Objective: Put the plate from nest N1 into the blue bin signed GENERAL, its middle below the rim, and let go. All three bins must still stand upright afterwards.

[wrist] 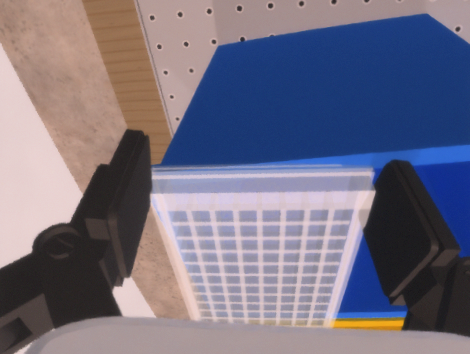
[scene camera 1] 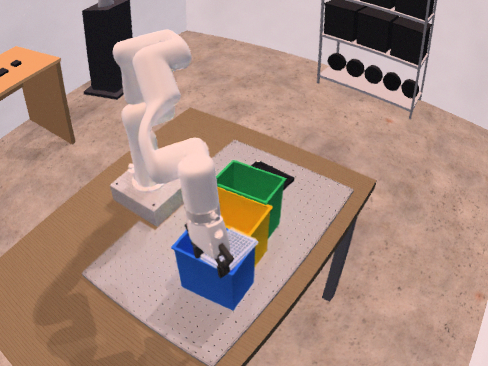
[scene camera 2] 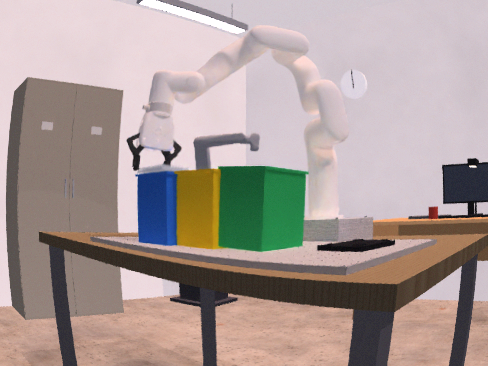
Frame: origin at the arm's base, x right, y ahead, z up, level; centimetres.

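Where they show: gripper, between the fingertips: [wrist: 265, 175] [scene camera 1: 212, 264] [scene camera 2: 150, 172]; arm's base, origin of its link: [scene camera 1: 149, 180] [scene camera 2: 323, 219].
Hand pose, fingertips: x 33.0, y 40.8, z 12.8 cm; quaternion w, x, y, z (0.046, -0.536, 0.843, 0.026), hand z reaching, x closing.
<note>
Things, the pixels of their top centre, and the offset from my fingertips. Level surfaces: height alone.
- blue bin, centre of its top: [wrist: 353, 259] [scene camera 1: 214, 244] [scene camera 2: 175, 174] dz -0.7, dx -6.8, dy -2.8 cm
- yellow bin, centre of its top: [scene camera 2: 218, 172] [scene camera 1: 231, 209] dz -0.6, dx -20.1, dy -3.9 cm
- green bin, centre of its top: [scene camera 2: 263, 167] [scene camera 1: 248, 180] dz -0.2, dx -32.5, dy -4.3 cm
- perforated board, height of its surface: dz -18.7 cm
A clear plate with a white grid of wells [scene camera 1: 240, 245] [scene camera 2: 162, 169] [wrist: 265, 240] lies across the top of the blue bin [scene camera 1: 215, 280] [scene camera 2: 157, 207] [wrist: 325, 95], about level with its rim, at the side near the yellow bin. My gripper [scene camera 1: 210, 261] [scene camera 2: 152, 166] [wrist: 265, 175] is shut on the plate, one black finger at each side. In the wrist view the plate reaches past the blue bin's left side. Whether it touches the rim is hard to tell. The blue bin stands upright. No GENERAL sign or N1 label is readable.
The yellow bin [scene camera 1: 245, 212] [scene camera 2: 198, 207] [wrist: 367, 325] and the green bin [scene camera 1: 255, 182] [scene camera 2: 282, 210] stand upright in a row beside the blue one. A flat black holder [scene camera 1: 288, 179] [scene camera 2: 357, 245] lies beyond the green bin on the perforated board [scene camera 1: 165, 300] [scene camera 2: 300, 260].
</note>
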